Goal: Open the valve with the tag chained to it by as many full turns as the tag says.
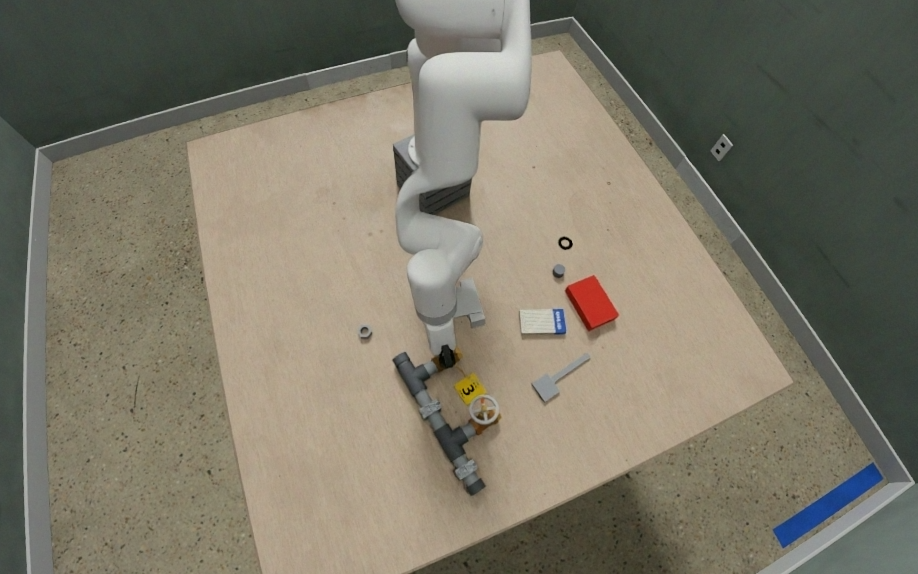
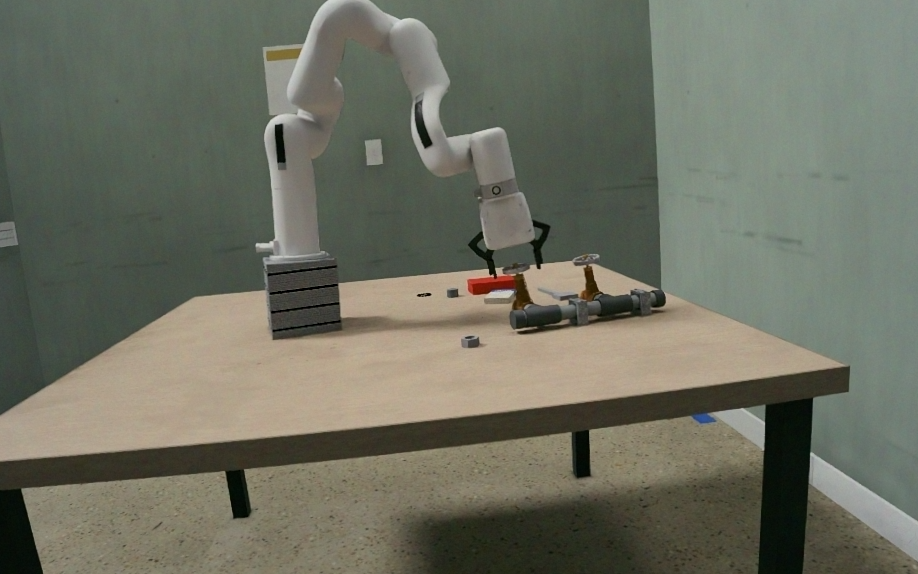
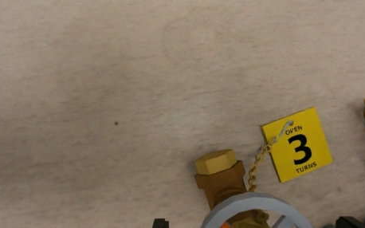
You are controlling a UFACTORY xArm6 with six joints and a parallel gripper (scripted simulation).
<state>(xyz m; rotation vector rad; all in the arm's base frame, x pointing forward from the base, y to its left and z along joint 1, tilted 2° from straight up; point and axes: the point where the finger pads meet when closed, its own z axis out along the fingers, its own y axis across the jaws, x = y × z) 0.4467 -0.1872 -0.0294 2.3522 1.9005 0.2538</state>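
Now: hand 110 mm above the yellow tag, 90 mm short of it and 40 mm to the right of it. The rest, counted from my hand: grey scraper: 220 mm to the left, 160 mm ahead, 110 mm below; then white card: 260 mm to the left, 100 mm below, 30 mm ahead; then red block: 390 mm to the left, 100 mm below, 40 mm ahead.
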